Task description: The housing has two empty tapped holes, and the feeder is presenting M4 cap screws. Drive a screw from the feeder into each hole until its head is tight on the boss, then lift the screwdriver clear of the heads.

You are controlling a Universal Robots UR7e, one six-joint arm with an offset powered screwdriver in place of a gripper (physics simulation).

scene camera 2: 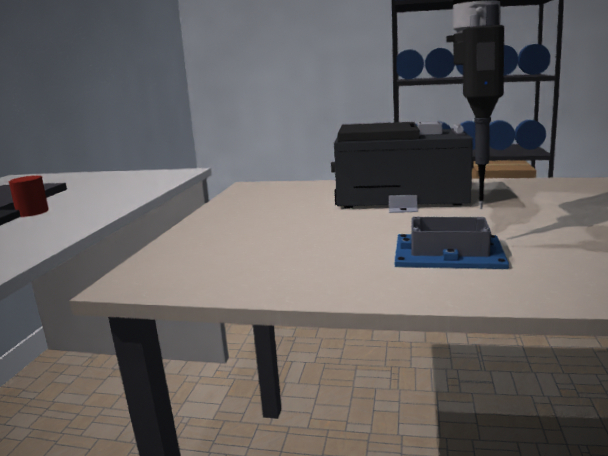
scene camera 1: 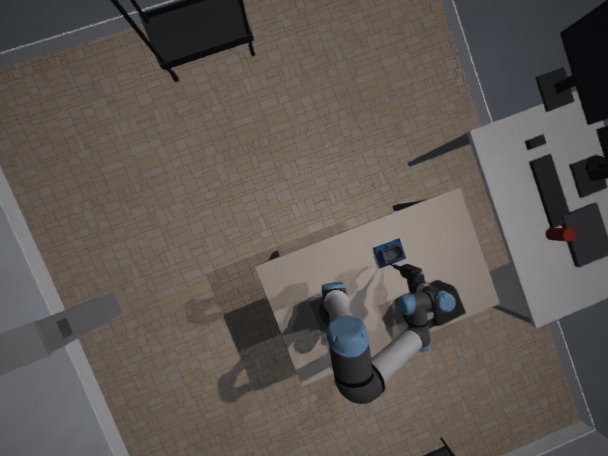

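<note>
The grey open-topped housing (scene camera 1: 392,255) (scene camera 2: 450,243) sits upright in the blue fixture (scene camera 1: 378,249) (scene camera 2: 452,263) on the table. Bosses show in its upper corners; their tapped holes are too small to make out. My screwdriver (scene camera 1: 390,264) (scene camera 2: 481,205) points straight down. In scene camera 2, its tip is above and behind the housing's right rear corner, apart from it. A small light-grey piece at the bit's end looks like a cap screw. The black feeder (scene camera 1: 457,306) (scene camera 2: 402,170) stands behind the housing, partly under my arm in scene camera 1.
A small light bracket (scene camera 2: 403,204) stands in front of the feeder. The pale table (scene camera 1: 435,220) (scene camera 2: 250,280) carries the arm's base. A white desk (scene camera 1: 510,220) (scene camera 2: 125,215) with a red cup (scene camera 1: 561,234) (scene camera 2: 29,195) stands alongside. A rack (scene camera 2: 475,80) stands behind.
</note>
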